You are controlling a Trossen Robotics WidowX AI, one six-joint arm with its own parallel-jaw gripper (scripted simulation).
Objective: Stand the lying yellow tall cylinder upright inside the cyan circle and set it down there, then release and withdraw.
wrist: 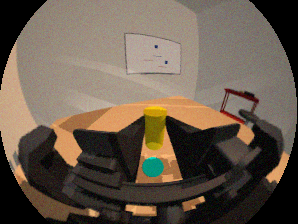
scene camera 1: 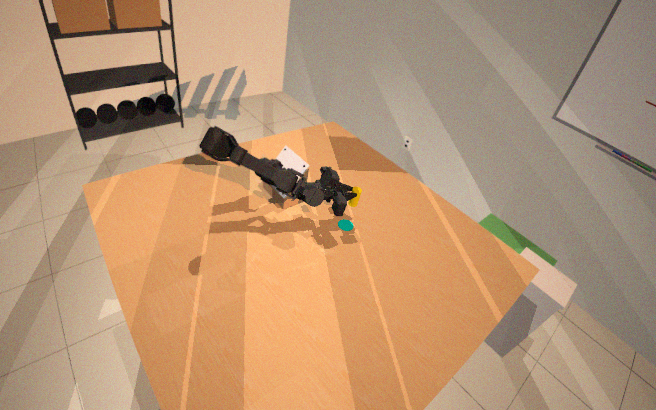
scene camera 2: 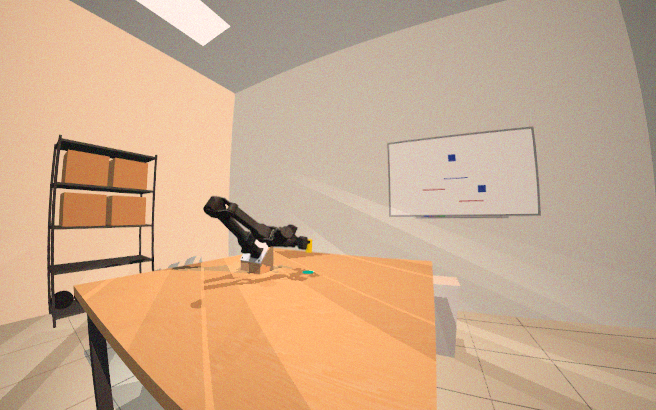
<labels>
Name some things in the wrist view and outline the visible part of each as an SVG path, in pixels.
My gripper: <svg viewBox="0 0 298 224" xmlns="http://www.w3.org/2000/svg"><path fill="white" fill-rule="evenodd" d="M17 148L21 172L33 189L60 204L81 210L88 206L100 212L98 217L69 213L64 222L45 217L51 224L246 224L278 185L277 180L269 181L266 177L281 164L278 161L285 143L281 129L263 119L254 121L254 139L247 145L238 139L238 123L202 131L166 116L166 129L184 179L166 183L137 183L138 161L144 145L144 116L117 132L74 129L73 139L81 148L76 167L67 164L57 152L55 129L45 125L23 135ZM125 205L157 205L156 216L137 216L126 210ZM205 198L205 201L194 204L196 208L184 210L182 201L200 196Z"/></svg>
A yellow cylinder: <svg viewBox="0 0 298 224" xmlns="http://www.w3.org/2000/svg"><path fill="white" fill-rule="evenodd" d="M145 108L142 111L145 117L145 147L152 149L152 151L158 151L162 147L162 141L165 139L165 121L168 111L160 107Z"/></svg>
</labels>
